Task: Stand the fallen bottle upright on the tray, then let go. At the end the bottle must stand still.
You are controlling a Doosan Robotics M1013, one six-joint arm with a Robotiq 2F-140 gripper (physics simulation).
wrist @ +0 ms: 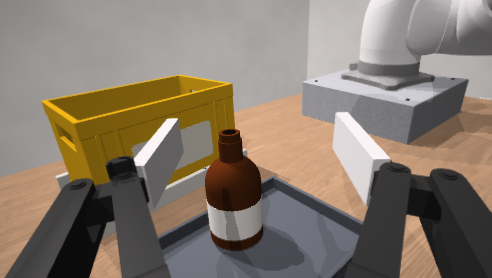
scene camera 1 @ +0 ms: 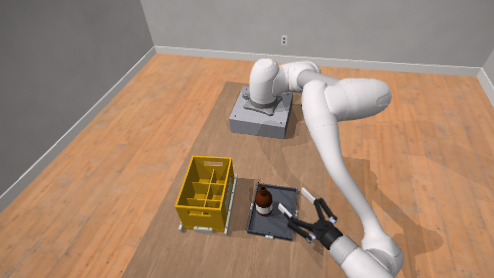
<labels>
my gripper: wrist; scene camera 1
dark grey tray: wrist; scene camera 1
same spot on dark grey tray: (wrist: 297,227) = (scene camera 1: 277,197)
same spot on my gripper: (wrist: 445,202) = (scene camera 1: 322,203)
</labels>
